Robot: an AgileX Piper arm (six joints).
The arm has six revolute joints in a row. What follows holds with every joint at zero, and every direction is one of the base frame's. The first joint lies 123.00 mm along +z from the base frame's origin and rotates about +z. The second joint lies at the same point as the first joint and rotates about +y. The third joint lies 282.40 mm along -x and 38.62 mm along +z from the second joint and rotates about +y. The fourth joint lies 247.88 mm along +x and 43.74 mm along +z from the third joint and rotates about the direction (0.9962, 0, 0.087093). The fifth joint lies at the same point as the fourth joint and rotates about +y. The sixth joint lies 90.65 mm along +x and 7.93 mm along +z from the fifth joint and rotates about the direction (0.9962, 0, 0.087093). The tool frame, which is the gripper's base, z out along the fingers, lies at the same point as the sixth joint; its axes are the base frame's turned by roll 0.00, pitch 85.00 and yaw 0.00 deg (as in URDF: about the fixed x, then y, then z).
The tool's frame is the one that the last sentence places.
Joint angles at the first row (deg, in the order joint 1, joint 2, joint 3, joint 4, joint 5, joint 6):
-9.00 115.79 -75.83 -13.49 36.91 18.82
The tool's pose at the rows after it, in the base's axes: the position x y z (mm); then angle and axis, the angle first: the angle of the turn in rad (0 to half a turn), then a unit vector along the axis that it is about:
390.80, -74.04, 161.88, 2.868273, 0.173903, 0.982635, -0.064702
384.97, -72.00, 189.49, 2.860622, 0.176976, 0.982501, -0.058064
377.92, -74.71, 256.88, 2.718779, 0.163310, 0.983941, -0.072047
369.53, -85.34, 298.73, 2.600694, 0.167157, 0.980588, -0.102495
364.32, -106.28, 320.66, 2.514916, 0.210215, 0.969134, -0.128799
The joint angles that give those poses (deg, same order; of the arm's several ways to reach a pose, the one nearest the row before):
-9.00 114.00 -76.42 -11.26 42.34 18.40
-9.00 110.40 -77.50 -9.49 46.45 17.02
-9.31 103.01 -81.43 -10.47 49.51 14.66
-10.50 98.77 -83.92 -13.86 49.41 14.99
-13.22 97.28 -85.77 -17.33 47.92 18.79

